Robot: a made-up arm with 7 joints.
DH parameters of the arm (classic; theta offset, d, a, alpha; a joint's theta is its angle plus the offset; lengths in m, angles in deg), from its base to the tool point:
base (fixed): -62.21 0 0.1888 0
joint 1: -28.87 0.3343 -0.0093 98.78
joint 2: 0 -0.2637 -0.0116 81.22
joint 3: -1.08 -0.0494 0.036 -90
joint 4: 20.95 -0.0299 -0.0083 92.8
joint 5: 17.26 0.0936 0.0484 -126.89
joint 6: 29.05 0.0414 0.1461 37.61
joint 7: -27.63 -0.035 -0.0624 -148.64
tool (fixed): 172.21 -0.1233 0 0
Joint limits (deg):
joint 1: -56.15..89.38
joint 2: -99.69..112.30
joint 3: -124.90..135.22
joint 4: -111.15..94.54
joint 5: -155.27..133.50
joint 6: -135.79..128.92
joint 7: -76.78..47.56
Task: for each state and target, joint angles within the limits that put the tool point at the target. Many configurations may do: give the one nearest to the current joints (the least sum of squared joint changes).
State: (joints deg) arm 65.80 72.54 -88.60 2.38 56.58 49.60 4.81
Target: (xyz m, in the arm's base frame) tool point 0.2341 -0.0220 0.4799
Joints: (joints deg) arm 50.76 73.87 -65.12 -4.16 70.35 33.59 21.93
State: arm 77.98 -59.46 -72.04 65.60 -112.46 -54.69 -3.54
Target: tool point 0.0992 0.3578 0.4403
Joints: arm 89.38 -57.39 -54.42 43.14 -120.56 -52.44 34.17
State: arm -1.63 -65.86 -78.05 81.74 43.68 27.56 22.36
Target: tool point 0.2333 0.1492 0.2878
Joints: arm 58.77 -87.84 -84.78 68.50 78.00 23.04 3.01
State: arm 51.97 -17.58 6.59 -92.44 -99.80 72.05 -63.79
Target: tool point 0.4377 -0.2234 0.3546
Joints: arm 7.19 -26.91 1.15 -89.29 -106.50 52.72 -71.67
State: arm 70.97 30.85 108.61 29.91 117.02 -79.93 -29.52
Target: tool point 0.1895 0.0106 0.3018
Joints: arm 84.25 29.60 114.10 38.36 116.96 -82.21 -24.72
